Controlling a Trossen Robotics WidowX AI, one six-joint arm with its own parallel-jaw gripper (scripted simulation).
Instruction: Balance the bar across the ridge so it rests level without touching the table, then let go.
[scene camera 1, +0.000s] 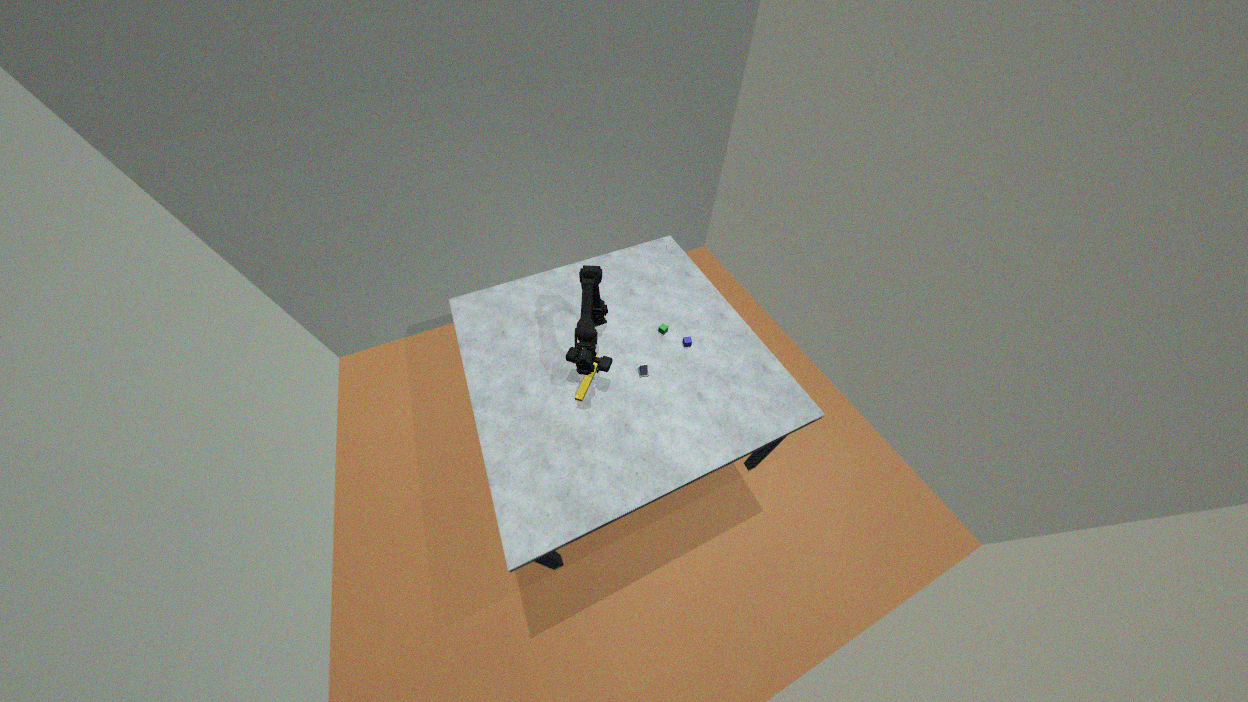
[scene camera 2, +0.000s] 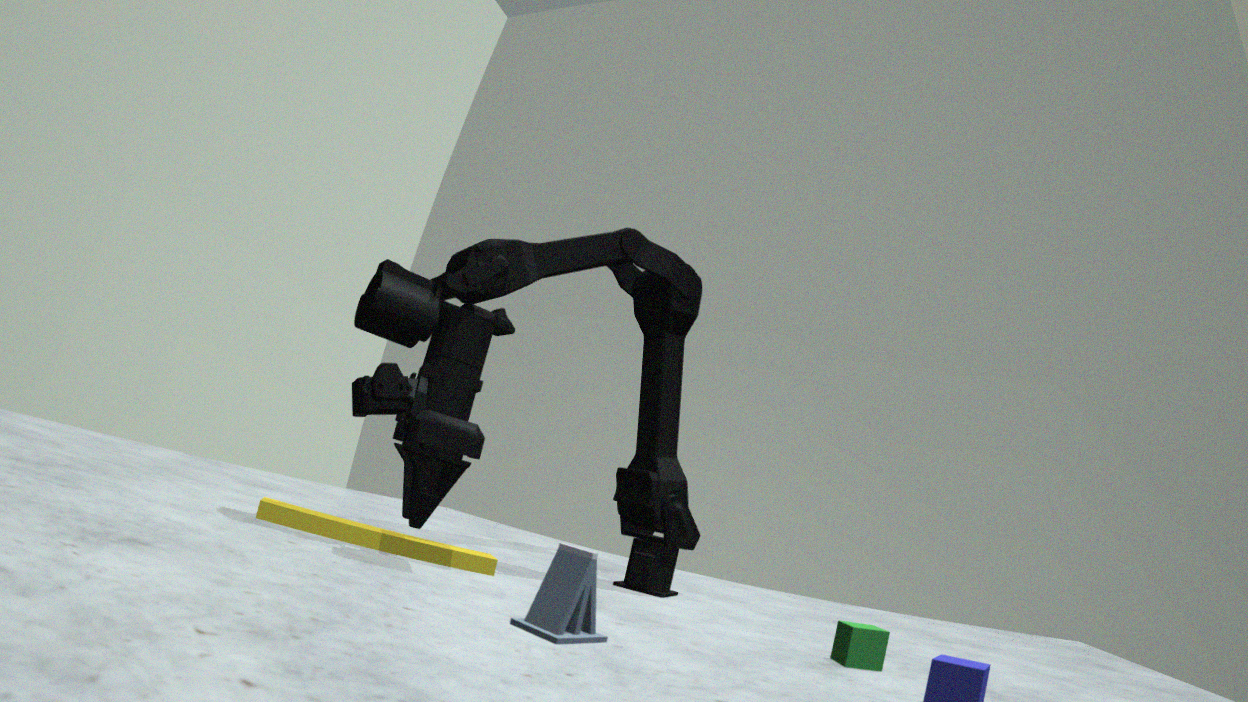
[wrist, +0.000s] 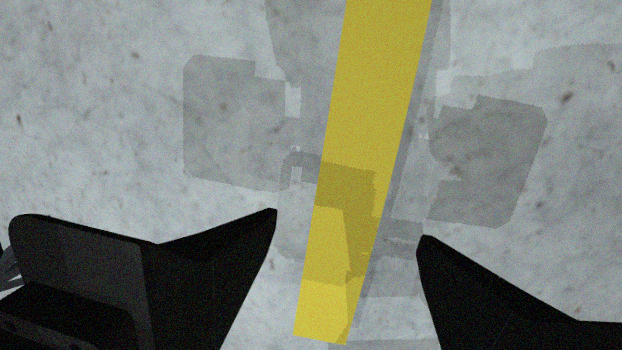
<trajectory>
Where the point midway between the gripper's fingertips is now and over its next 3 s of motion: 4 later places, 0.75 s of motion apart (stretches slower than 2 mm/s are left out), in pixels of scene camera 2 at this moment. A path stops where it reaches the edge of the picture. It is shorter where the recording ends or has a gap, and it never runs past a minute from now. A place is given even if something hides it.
My gripper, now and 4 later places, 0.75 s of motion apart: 410, 523; 407, 546; 412, 510; 428, 451; 454, 439
</trajectory>
